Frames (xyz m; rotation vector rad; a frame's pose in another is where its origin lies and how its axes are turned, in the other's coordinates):
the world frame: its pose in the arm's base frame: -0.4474 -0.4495 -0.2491 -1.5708 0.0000 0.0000
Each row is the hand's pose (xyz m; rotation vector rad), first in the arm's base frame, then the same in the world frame.
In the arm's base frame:
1: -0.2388 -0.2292 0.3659 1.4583 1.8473 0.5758
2: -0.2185 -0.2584 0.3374 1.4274 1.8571 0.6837
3: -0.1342 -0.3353 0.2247 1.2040 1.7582 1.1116
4: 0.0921 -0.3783 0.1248 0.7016 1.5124 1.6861
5: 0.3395 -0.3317 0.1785 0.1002 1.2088 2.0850
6: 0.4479 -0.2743 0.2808 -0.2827 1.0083 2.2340
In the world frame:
1: 0.2086 -0.6150 0.2203 -1.8592 -0.9981 -1.9021
2: 0.2289 -0.5865 0.1911 -1.8187 -0.9198 -1.9916
3: 0.3132 -0.4738 0.1142 -1.7560 -0.5322 -2.3619
4: 0.5395 -0.3739 0.0712 1.3813 -0.1443 2.6567
5: 0.7869 -0.4276 0.1178 0.7715 -0.6620 2.4885
6: 0.8953 -0.5299 0.1752 0.4158 -0.8754 2.3158

